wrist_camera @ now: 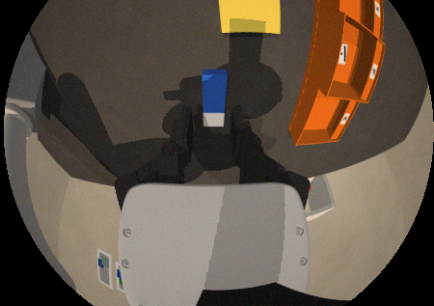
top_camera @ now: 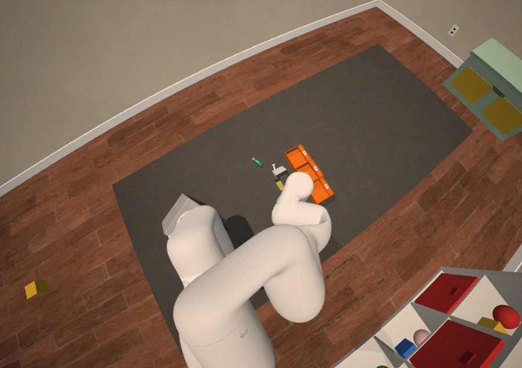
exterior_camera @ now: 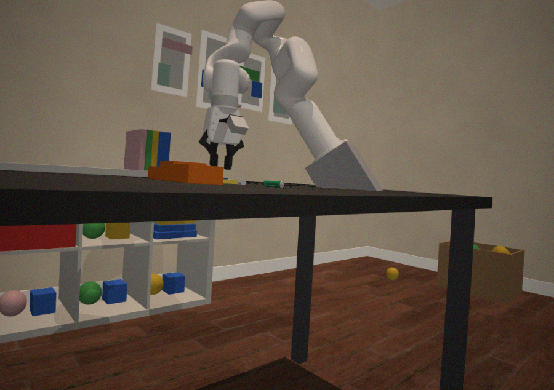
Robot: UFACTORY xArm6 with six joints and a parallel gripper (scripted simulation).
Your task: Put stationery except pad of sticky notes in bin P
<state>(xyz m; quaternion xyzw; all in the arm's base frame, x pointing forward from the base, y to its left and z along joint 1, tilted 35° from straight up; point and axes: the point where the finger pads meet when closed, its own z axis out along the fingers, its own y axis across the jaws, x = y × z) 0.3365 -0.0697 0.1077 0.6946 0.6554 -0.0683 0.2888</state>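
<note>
The eraser lies 50 mm below my hand and 10 mm to the right of it. The rest, counted from my hand: sticky notes pad (90 mm to the left, 50 mm below, 40 mm ahead); orange bin (150 mm ahead, 60 mm to the left, 30 mm below); white item (140 mm ahead, 70 mm to the left, 40 mm below).
</note>
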